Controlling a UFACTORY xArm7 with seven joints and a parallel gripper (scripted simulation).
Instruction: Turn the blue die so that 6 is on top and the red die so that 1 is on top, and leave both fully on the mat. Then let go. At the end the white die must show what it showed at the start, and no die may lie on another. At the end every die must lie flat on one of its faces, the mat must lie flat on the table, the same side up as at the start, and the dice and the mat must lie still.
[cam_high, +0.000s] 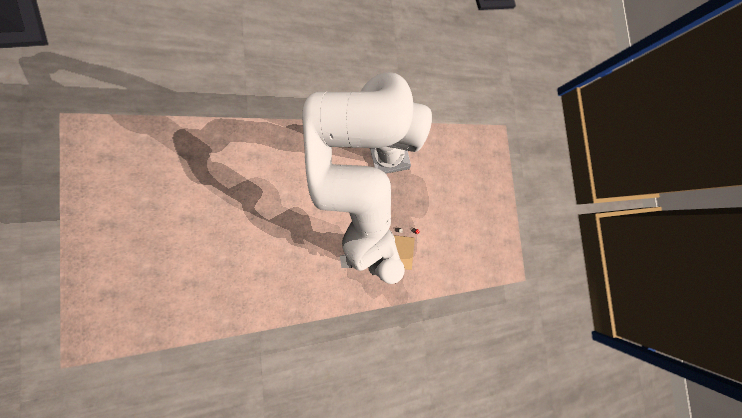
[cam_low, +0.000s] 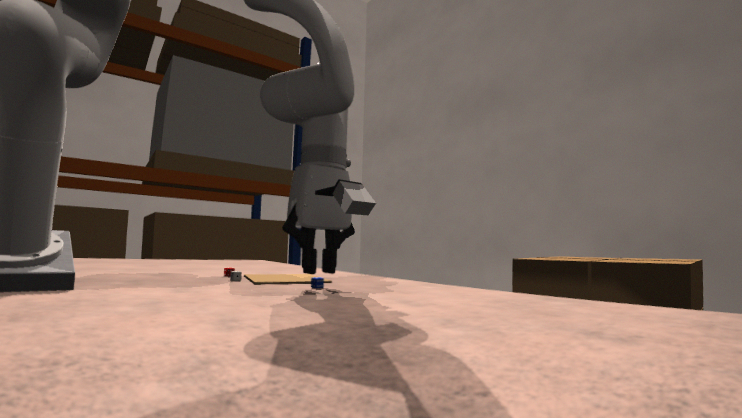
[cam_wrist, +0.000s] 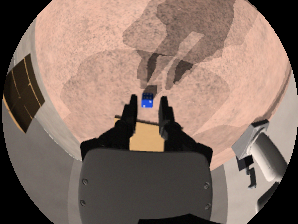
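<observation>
Now: hand 4 cm above the blue die and 1 cm to the right of it. Round my hand: tan mat (13 cm to the left, 4 cm below, 3 cm ahead); red die (24 cm to the left, 4 cm below, 3 cm behind); white die (17 cm to the left, 5 cm behind, 4 cm below).
</observation>
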